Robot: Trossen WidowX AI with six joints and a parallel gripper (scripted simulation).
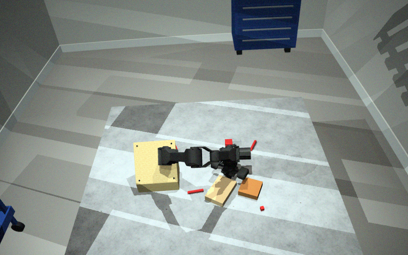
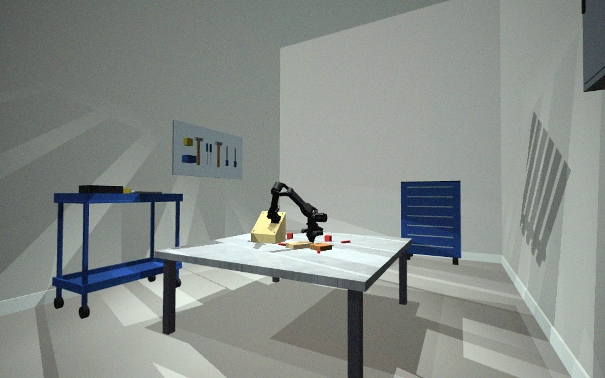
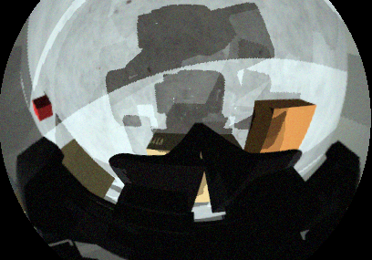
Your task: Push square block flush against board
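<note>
Now: the board 8 cm to the right of my gripper tip, 5 cm behind it and 1 cm above it. From my gripper tip the other things lie so: small red bit 19 cm to the right, 13 cm ahead; square block 10 cm ahead, 7 cm to the right, 1 cm above.
</note>
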